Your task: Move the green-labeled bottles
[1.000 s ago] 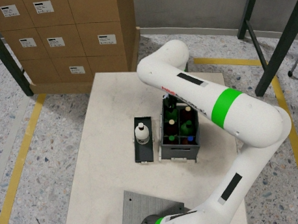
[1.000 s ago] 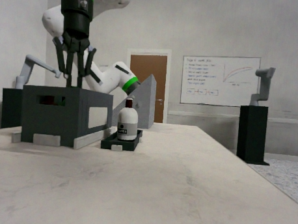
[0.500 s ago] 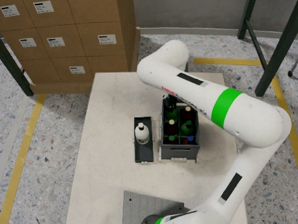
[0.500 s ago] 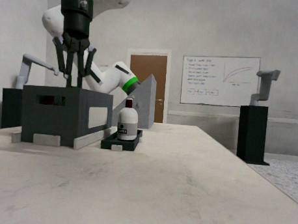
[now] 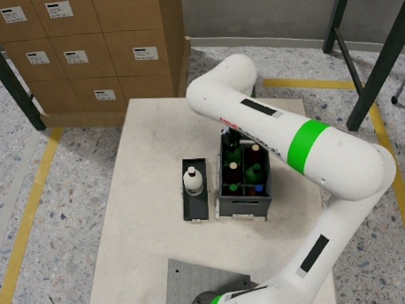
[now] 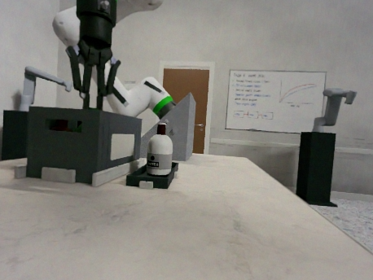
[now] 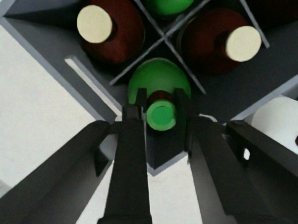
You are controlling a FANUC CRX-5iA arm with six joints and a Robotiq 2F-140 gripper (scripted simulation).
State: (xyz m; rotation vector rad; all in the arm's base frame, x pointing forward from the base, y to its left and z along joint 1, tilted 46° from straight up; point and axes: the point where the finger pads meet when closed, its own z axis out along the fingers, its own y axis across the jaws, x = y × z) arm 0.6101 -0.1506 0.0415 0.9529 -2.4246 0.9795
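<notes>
The dark crate lies 10 cm below my hand, 9 cm behind it and 3 cm to the right of it. From my hand the other things lie so: white-labeled bottle (17 cm to the left, 10 cm below, 9 cm behind); dark tray (17 cm below, 16 cm to the left, 9 cm behind).
</notes>
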